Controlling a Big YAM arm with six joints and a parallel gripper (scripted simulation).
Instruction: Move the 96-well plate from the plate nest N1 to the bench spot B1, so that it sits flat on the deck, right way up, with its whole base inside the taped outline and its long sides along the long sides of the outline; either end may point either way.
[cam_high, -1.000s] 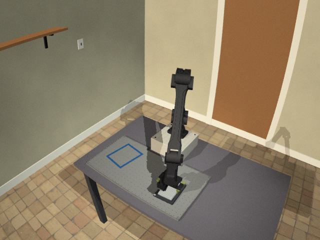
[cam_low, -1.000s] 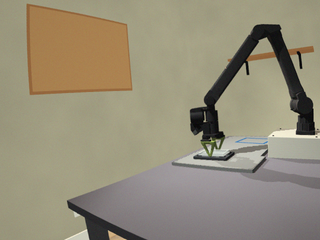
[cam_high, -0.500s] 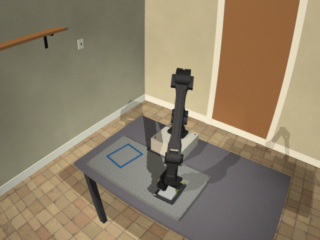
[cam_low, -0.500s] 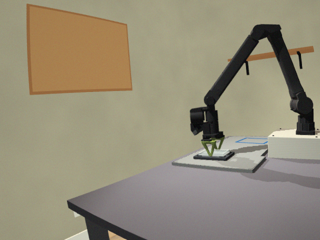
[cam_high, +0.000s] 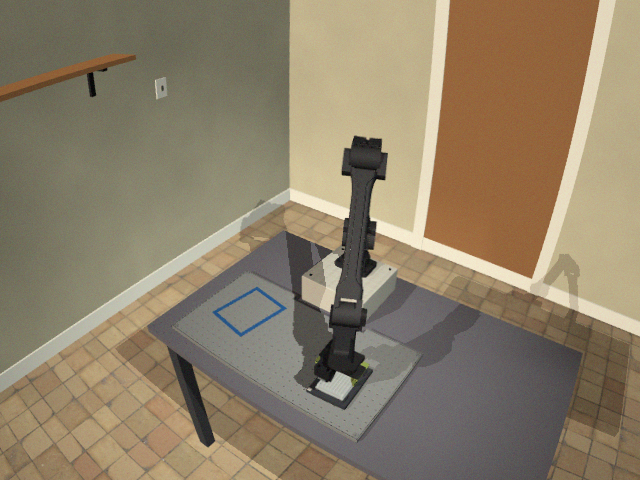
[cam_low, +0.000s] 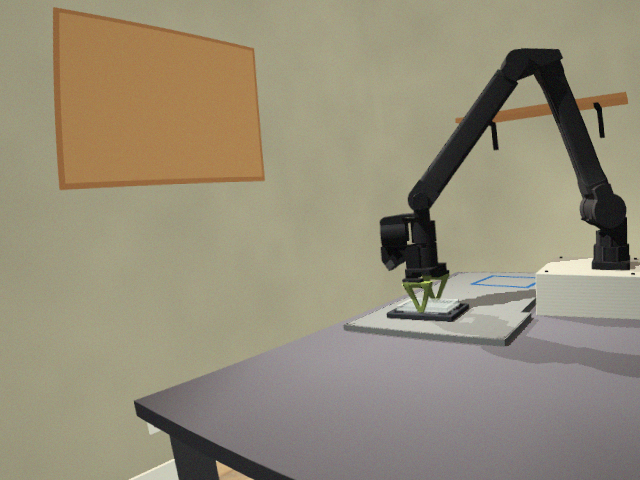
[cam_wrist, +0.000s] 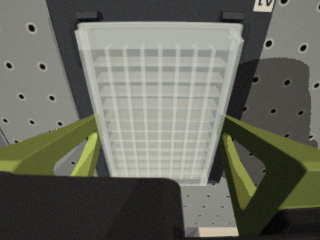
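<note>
Right now my hand is 2 cm above the black plate nest. From my hand the other things lie so: 96-well plate right at my hand.
</note>
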